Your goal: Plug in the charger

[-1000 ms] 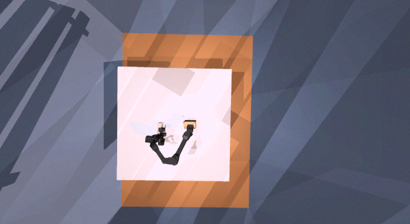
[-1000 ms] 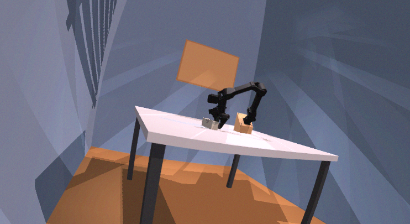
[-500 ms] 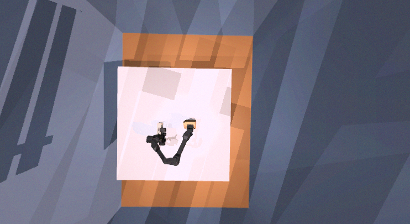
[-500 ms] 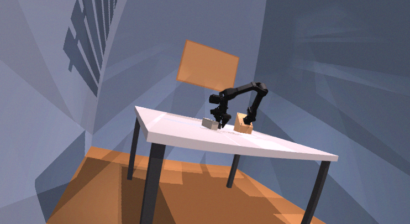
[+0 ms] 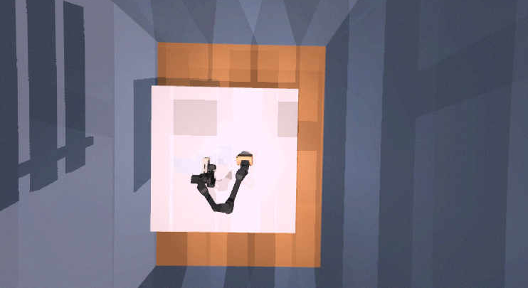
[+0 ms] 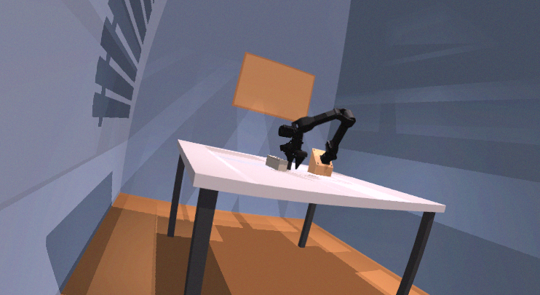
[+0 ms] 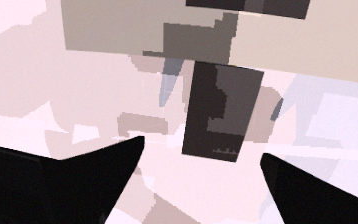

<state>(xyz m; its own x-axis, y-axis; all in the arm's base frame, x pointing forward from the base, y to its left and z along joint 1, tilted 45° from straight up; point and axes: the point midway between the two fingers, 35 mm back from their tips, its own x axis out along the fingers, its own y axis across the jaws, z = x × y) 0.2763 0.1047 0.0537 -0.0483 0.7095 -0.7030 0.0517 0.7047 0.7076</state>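
Right now my gripper tip is 50 mm short of the two-prong charger and 10 mm below it.
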